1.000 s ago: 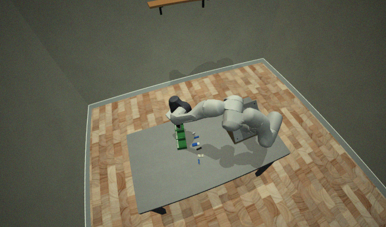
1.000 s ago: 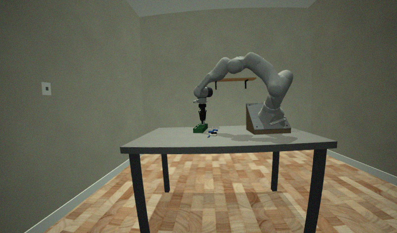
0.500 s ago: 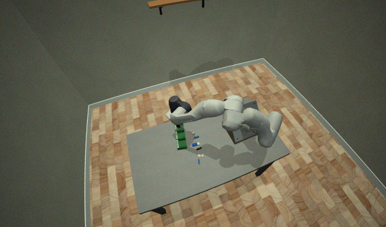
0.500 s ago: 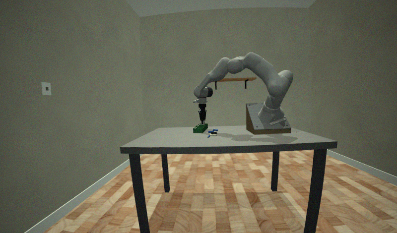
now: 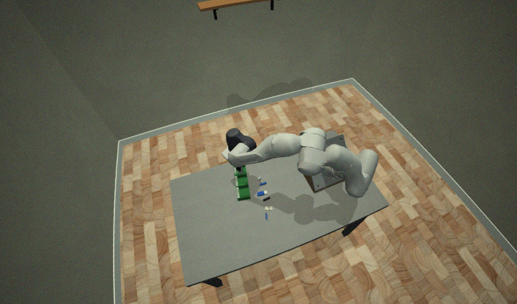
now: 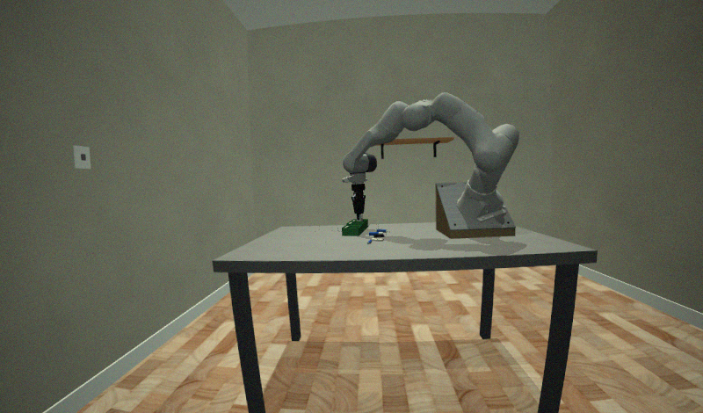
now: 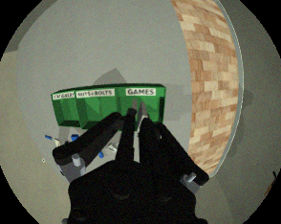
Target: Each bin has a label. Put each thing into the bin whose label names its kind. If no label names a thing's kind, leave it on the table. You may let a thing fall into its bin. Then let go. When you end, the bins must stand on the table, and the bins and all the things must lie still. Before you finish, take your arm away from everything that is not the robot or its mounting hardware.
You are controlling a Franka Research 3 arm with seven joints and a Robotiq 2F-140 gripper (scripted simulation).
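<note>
My gripper is now 3 cm short of the green bin, 7 cm to the right of it and 3 cm above it. Round my hand: blue-and-white piece (7 cm behind, 21 cm to the left, 4 cm below); then black piece (7 cm behind, 26 cm to the left, 4 cm below); then pale grey piece (10 cm behind, 10 cm to the left, 4 cm below).
</note>
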